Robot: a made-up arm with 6 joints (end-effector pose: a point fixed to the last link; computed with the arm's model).
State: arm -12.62 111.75 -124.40 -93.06 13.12 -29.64
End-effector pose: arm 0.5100 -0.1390 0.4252 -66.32 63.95 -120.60
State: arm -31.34 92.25 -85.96 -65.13 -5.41 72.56
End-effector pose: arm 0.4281 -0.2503 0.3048 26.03 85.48 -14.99
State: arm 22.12 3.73 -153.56 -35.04 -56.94 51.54
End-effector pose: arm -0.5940 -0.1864 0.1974 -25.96 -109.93 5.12
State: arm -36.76 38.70 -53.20 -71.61 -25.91 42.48
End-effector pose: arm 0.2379 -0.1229 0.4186 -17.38 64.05 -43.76
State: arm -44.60 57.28 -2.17 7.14 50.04 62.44
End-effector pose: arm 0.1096 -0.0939 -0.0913 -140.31 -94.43 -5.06
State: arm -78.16 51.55 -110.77 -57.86 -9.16 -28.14
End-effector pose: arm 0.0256 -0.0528 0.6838 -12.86 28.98 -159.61
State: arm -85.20 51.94 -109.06 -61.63 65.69 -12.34
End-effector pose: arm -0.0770 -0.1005 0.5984 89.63 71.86 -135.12
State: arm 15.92 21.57 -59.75 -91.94 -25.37 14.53
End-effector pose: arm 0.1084 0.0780 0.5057 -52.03 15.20 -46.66
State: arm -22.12 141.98 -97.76 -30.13 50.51 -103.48
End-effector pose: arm 0.4298 -0.2191 -0.1172 122.30 -101.29 15.22
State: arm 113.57 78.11 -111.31 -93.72 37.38 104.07
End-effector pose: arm -0.0638 0.3072 0.5808 -17.94 64.45 95.06
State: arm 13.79 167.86 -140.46 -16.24 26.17 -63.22
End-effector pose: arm 0.6024 0.1343 -0.0934 -100.43 102.35 -36.97
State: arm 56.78 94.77 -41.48 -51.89 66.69 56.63
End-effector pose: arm 0.2211 0.1975 -0.0361 -41.40 141.33 -57.55
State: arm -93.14 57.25 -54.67 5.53 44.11 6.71
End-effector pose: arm -0.0117 -0.3425 0.2393 106.31 85.94 -37.07
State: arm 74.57 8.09 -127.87 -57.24 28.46 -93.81
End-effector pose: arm -0.0808 -0.4529 0.4964 9.05 30.15 -67.53
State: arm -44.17 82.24 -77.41 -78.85 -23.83 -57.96
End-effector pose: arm 0.3522 -0.2837 0.3238 -95.89 58.68 -119.77
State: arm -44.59 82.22 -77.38 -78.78 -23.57 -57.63
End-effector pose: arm 0.3499 -0.2866 0.3236 -95.44 59.67 -119.91
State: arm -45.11 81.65 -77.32 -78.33 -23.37 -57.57
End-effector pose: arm 0.3453 -0.2885 0.3279 -94.47 60.25 -120.73
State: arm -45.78 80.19 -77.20 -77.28 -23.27 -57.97
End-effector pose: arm 0.3372 -0.2881 0.3390 -92.71 60.10 -122.63
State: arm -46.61 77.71 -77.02 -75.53 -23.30 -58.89
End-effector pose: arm 0.3248 -0.2846 0.3577 -90.01 59.03 -125.72
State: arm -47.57 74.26 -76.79 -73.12 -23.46 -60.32
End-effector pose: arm 0.3078 -0.2770 0.3831 -86.41 56.94 -129.87
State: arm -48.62 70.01 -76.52 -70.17 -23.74 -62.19
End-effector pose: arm 0.2867 -0.2648 0.4128 -82.04 53.85 -134.79
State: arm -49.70 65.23 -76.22 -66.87 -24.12 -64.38
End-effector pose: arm 0.2622 -0.2477 0.4442 -77.15 49.87 -140.08
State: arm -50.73 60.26 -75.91 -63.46 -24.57 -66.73
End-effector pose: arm 0.2362 -0.2267 0.4740 -72.05 45.24 -145.28
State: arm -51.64 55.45 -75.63 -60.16 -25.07 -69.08
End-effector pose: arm 0.2105 -0.2033 0.5002 -67.06 40.30 -150.02
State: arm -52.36 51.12 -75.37 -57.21 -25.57 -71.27
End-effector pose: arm 0.1872 -0.1799 0.5212 -62.56 35.48 -154.00
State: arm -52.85 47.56 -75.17 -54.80 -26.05 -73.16
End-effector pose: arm 0.1681 -0.1589 0.5366 -58.84 31.17 -157.07
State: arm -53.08 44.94 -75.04 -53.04 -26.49 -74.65
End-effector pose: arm 0.1541 -0.1423 0.5469 -56.12 27.66 -159.18
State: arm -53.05 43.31 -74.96 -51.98 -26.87 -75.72
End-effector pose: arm 0.1457 -0.1311 0.5528 -54.50 25.15 -160.41
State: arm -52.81 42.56 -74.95 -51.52 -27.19 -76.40
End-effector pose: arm 0.1423 -0.1249 0.5555 -53.85 23.54 -160.94
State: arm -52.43 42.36 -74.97 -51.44 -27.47 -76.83
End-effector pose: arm 0.1420 -0.1220 0.5564 -53.82 22.53 -161.01
